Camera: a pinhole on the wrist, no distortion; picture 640 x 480 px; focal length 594.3 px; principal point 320.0 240.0 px. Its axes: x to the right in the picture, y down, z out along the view. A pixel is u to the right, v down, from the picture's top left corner.
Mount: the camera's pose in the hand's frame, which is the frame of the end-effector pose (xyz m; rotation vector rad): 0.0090 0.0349 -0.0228 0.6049 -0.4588 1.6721
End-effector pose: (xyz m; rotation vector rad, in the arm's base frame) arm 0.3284 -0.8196 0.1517 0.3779 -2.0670 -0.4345
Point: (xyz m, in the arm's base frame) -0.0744 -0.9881 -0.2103
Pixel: 402.5 322.1
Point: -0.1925 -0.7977 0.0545
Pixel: outside the picture
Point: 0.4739 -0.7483 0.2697
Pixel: behind the camera
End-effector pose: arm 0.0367 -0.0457 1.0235 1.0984 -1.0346 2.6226
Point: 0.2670 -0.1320 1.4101
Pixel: 366.4 202.4
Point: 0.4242 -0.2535 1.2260
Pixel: 620.6 460.1
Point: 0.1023 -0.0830 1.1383
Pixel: 368.0 228.5
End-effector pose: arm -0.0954 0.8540 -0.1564 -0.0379 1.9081 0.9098
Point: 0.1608 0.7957 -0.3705
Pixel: 175.1 331.0
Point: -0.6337 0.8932 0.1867
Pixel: behind the camera
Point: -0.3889 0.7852 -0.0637
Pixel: behind the camera
